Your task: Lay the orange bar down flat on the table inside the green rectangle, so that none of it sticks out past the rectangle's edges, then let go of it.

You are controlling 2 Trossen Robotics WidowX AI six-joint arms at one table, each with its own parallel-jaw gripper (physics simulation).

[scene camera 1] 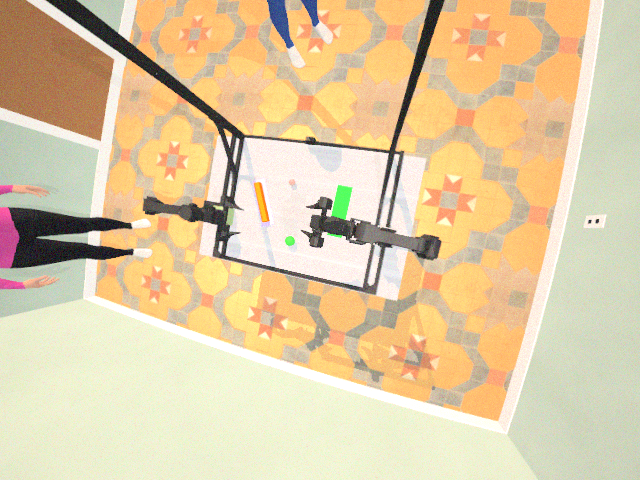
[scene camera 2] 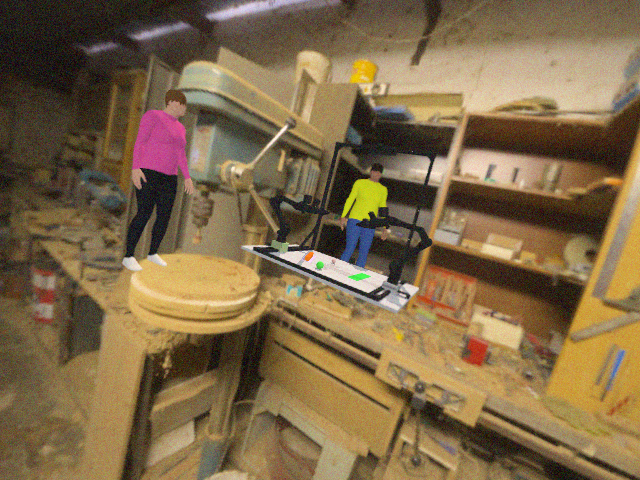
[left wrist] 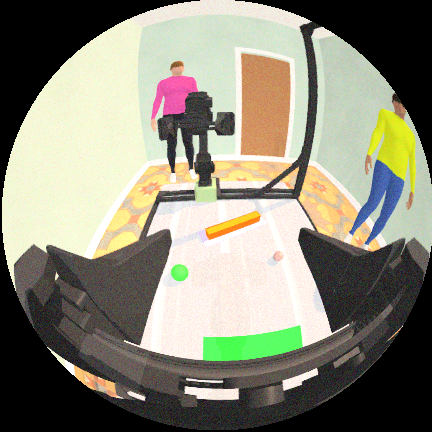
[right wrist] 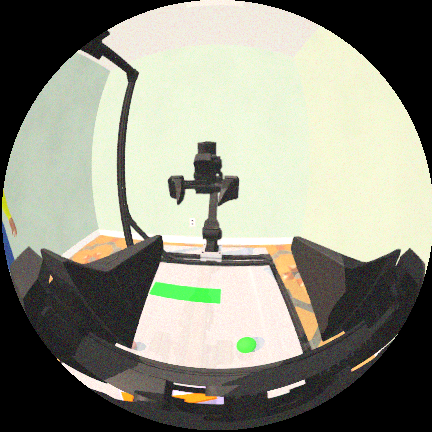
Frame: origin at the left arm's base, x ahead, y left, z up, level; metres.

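Seen in the pictures: left gripper, fingertip midpoint: (scene camera 1: 303, 218) (scene camera 2: 358, 225) (left wrist: 237, 235) (right wrist: 197, 203); right gripper, fingertip midpoint: (scene camera 1: 242, 221) (scene camera 2: 327, 212) (left wrist: 191, 127) (right wrist: 229, 243); left arm's base, link origin: (scene camera 2: 392, 282) (right wrist: 211, 248); right arm's base, link origin: (scene camera 2: 280, 241) (left wrist: 204, 182).
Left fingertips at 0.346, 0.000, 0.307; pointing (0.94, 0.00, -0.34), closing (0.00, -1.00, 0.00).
Pixels of each thing's top centre, then the offset from my left fingertips to it, as dx, dy, dz. "spot": a spot on its surface instead.
- orange bar, top centre: (right wrist: 165, 399) (left wrist: 234, 221) (scene camera 1: 260, 201) (scene camera 2: 309, 254) +0.366, -0.041, -0.337
- pale lavender patch, surface spot: (left wrist: 203, 236) (scene camera 1: 266, 223) spot: +0.317, +0.076, -0.369
- green rectangle, surface spot: (left wrist: 252, 345) (right wrist: 185, 293) (scene camera 2: 359, 276) spot: -0.081, -0.074, -0.369
- green ball, top centre: (right wrist: 247, 341) (left wrist: 177, 267) (scene camera 1: 288, 241) (scene camera 2: 320, 261) +0.147, +0.137, -0.316
- small pink ball, top centre: (left wrist: 279, 252) (scene camera 1: 291, 181) +0.210, -0.184, -0.335
The orange bar (scene camera 1: 262, 202) (scene camera 2: 308, 256) (left wrist: 233, 225) lies flat on the table, over a pale lavender patch (scene camera 1: 265, 223) (left wrist: 203, 236), left of centre in scene camera 1. It is partly visible at the bottom of the right wrist view. The green rectangle (scene camera 1: 342, 201) (scene camera 2: 359, 276) (left wrist: 252, 345) (right wrist: 186, 293) is right of the bar in scene camera 1, partly hidden there by the left arm. My left gripper (scene camera 1: 306, 220) (left wrist: 237, 235) is open and empty, above the table between bar and rectangle. My right gripper (scene camera 1: 239, 221) is open and empty, left of the bar in scene camera 1.
A green ball (scene camera 1: 290, 240) (scene camera 2: 320, 265) (left wrist: 179, 272) (right wrist: 246, 345) and a small pink ball (scene camera 1: 292, 182) (left wrist: 278, 256) rest on the table, on opposite sides of the space between bar and rectangle. A black frame (scene camera 1: 294, 272) borders the table, with tall posts rising from it.
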